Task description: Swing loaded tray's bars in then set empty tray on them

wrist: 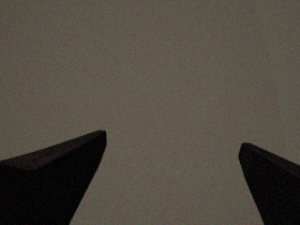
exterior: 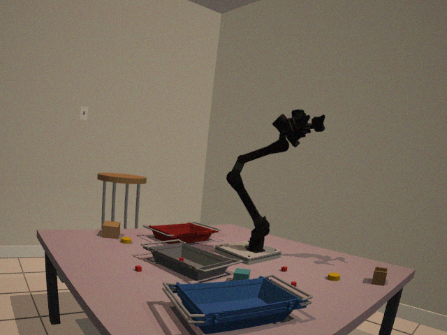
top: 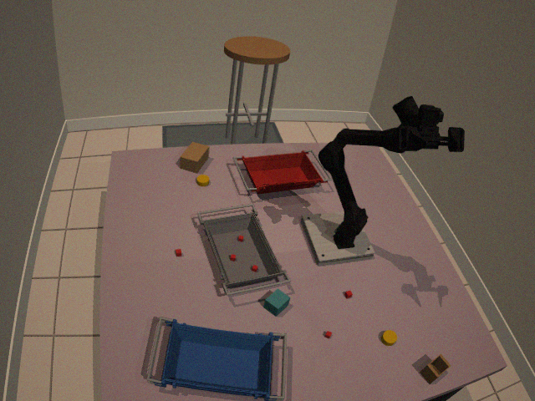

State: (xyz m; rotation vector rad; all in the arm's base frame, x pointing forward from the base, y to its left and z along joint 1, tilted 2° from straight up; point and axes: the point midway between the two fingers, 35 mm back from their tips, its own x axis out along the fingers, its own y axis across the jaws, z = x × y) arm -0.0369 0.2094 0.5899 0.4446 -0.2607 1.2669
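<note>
Right now my gripper tip is 610 mm above the teal cube, 300 mm short of it and 30 mm to the left of it. Round my gripper tip: small brown box (620 mm below, 320 mm to the left, 130 mm behind); red tray (630 mm to the right, 590 mm below, 160 mm ahead); tan box (760 mm to the right, 600 mm below, 500 mm ahead).
</note>
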